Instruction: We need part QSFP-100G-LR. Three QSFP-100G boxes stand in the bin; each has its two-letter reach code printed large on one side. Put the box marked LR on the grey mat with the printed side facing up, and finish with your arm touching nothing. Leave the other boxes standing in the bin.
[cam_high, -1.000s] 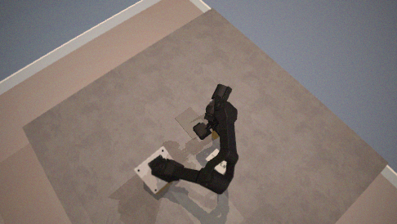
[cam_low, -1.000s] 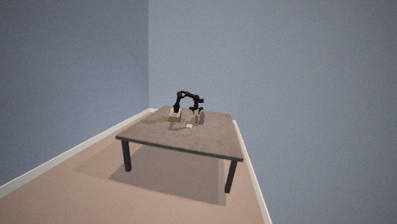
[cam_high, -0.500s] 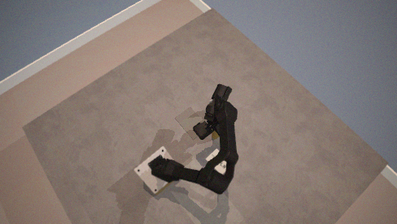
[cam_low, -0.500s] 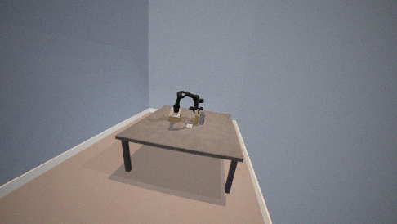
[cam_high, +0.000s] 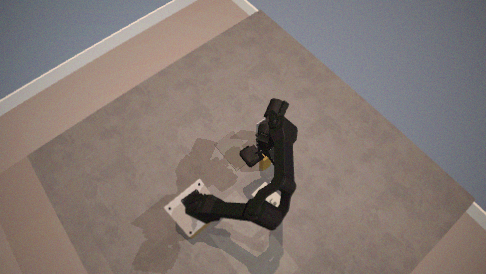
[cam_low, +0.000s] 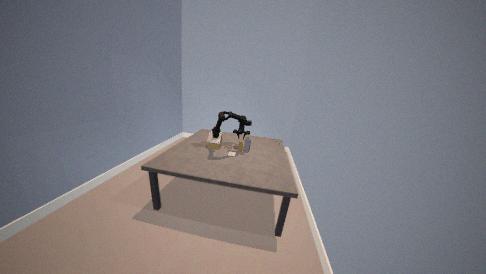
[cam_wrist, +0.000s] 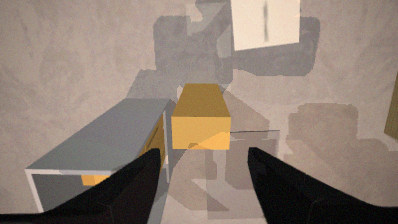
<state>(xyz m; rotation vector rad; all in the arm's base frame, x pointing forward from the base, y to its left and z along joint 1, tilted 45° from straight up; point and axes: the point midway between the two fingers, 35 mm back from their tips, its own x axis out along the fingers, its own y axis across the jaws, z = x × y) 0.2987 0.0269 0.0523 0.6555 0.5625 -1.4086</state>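
Right now the grey mat is 150 mm below my gripper tip, 130 mm to the left of it and 50 mm behind it.
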